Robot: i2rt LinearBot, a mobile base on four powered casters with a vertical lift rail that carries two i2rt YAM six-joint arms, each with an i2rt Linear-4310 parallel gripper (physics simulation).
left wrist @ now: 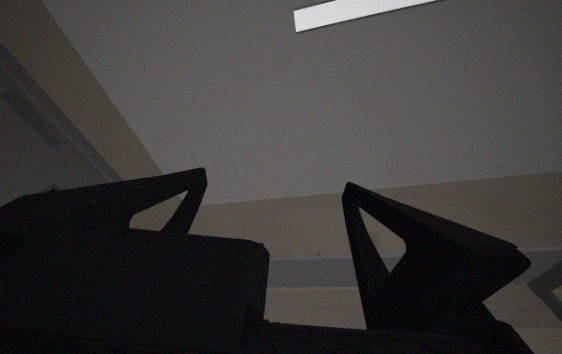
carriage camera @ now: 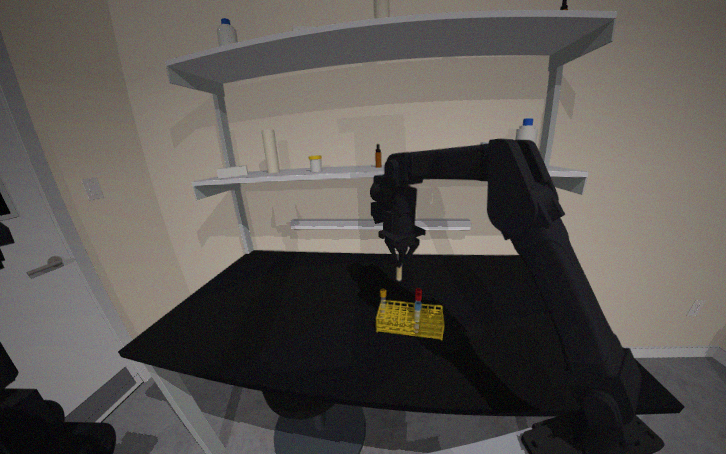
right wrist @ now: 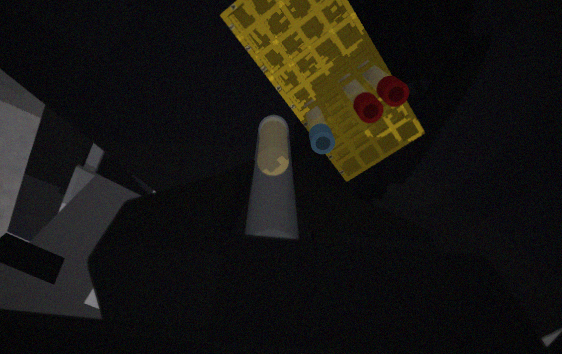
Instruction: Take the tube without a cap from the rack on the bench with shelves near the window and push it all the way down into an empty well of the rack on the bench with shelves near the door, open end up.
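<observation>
A yellow tube rack stands on the black bench top, holding capped tubes. My right gripper is shut on the uncapped tube, which hangs roughly upright with its pale filled lower end down. In the carriage camera it appears above and behind the rack; in the right wrist view it lies beside the rack's long edge. The fingertips are too dark to make out in the right wrist view. My left gripper is open and empty, facing the ceiling and wall in its wrist view.
Two red-capped tubes and a blue-capped tube stand near one rack end; an orange-capped tube stands at the other. The bench has shelves behind it with bottles and jars. A door is at the left.
</observation>
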